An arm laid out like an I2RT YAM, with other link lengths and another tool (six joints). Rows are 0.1 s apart.
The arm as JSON. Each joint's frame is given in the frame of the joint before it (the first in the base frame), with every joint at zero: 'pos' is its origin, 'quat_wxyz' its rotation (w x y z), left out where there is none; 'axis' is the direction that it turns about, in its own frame. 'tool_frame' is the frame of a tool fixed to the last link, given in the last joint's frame.
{
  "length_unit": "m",
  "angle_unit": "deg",
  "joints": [
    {
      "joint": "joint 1",
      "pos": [
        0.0,
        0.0,
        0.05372
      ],
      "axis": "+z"
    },
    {
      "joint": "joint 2",
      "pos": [
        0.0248,
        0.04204,
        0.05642
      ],
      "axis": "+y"
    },
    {
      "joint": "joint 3",
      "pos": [
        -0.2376,
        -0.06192,
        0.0
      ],
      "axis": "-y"
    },
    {
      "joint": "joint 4",
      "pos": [
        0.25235,
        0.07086,
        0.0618
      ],
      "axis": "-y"
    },
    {
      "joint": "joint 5",
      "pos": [
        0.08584,
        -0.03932,
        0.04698
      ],
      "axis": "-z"
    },
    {
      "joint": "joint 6",
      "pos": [
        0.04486,
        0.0,
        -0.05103
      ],
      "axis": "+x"
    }
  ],
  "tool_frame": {
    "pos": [
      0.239,
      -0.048,
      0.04
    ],
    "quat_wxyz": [
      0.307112,
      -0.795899,
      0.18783,
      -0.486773
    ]
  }
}
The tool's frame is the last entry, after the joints.
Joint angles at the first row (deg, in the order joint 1, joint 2, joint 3, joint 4, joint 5, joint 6):
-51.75, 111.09, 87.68, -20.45, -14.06, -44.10
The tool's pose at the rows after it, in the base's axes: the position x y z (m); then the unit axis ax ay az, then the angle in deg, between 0 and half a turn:
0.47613 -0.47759 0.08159 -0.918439 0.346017 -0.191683 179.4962
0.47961 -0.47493 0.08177 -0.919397 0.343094 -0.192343 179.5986
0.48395 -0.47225 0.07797 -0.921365 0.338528 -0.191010 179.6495
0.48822 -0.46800 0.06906 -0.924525 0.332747 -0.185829 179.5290
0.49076 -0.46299 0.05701 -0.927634 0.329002 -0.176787 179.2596
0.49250 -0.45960 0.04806 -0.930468 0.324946 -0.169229 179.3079
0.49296 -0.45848 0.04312 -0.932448 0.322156 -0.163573 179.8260
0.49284 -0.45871 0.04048 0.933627 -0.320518 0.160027 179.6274
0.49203 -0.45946 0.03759 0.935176 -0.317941 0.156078 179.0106
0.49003 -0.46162 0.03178 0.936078 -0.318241 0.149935 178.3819
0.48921 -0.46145 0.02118 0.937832 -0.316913 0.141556 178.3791
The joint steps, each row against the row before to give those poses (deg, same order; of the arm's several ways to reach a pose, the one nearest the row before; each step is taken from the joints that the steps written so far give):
0.40, 0.00, 0.00, 0.55, 0.13, -0.02
0.43, 0.02, -0.09, 0.26, 0.15, 0.00
0.44, 0.53, -0.02, 0.44, 0.06, -0.24
0.48, 0.82, -0.18, 0.39, 0.03, -0.44
0.50, 0.88, -0.24, 0.05, 0.21, -0.32
0.38, 0.72, -0.06, -0.03, 0.29, -0.53
0.28, 0.39, -0.02, 0.00, 0.59, -0.59
0.15, 0.24, 0.00, 0.07, 0.52, -0.48
0.03, 0.27, 0.00, 0.04, 0.44, -0.72
0.00, 0.57, 0.04, 0.11, 0.72, -0.55
0.02, 1.07, 0.18, -0.02, 0.26, -0.48

